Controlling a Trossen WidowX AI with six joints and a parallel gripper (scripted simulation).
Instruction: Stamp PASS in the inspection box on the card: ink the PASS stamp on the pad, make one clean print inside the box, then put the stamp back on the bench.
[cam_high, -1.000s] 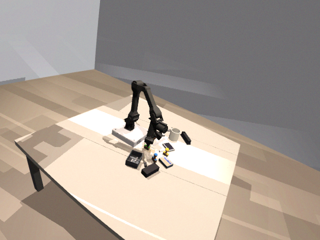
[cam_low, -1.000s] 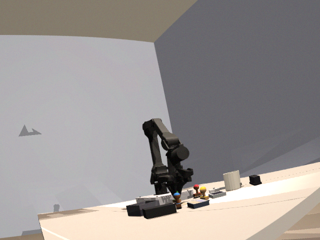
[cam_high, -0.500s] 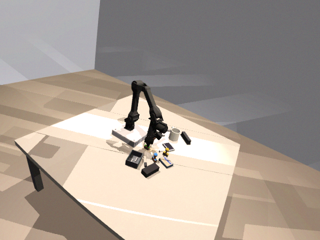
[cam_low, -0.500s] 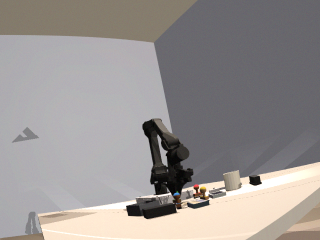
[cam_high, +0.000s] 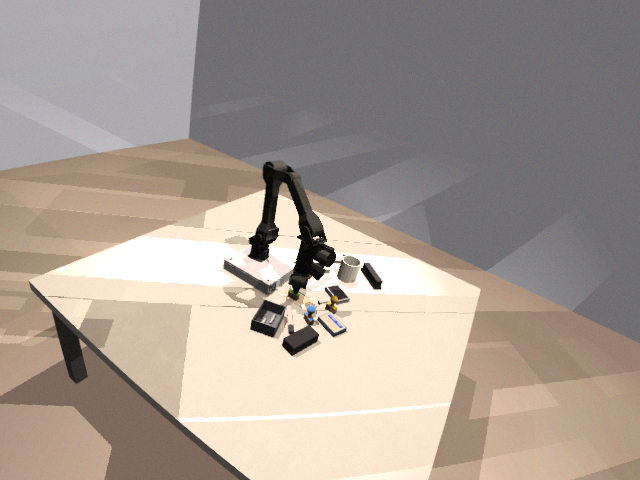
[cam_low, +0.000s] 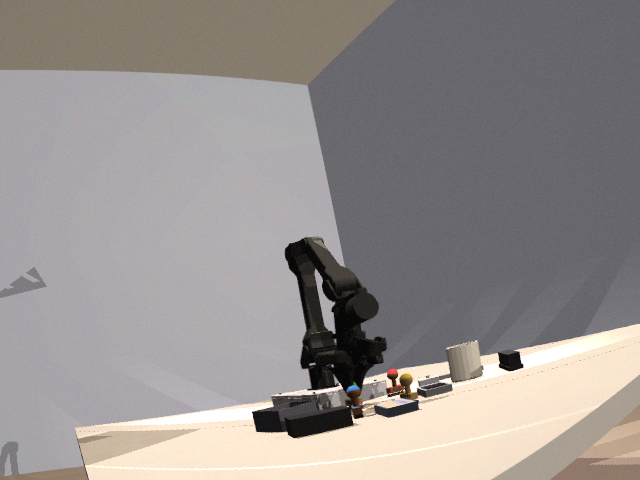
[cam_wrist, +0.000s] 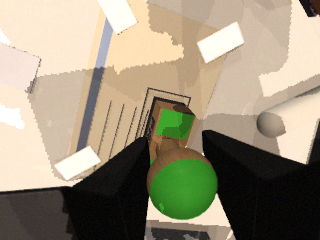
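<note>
My gripper tip is now 3 cm above the card, 1 cm to the right of it and 1 cm short of it. Round my gripper tip: green-knobbed PASS stamp: 1 cm below, 1 cm behind; then yellow-knobbed HOLD stamp: 14 cm ahead, 3 cm to the left, 1 cm below; then blue-knobbed stamp: 10 cm ahead, 8 cm to the right, 1 cm below.
</note>
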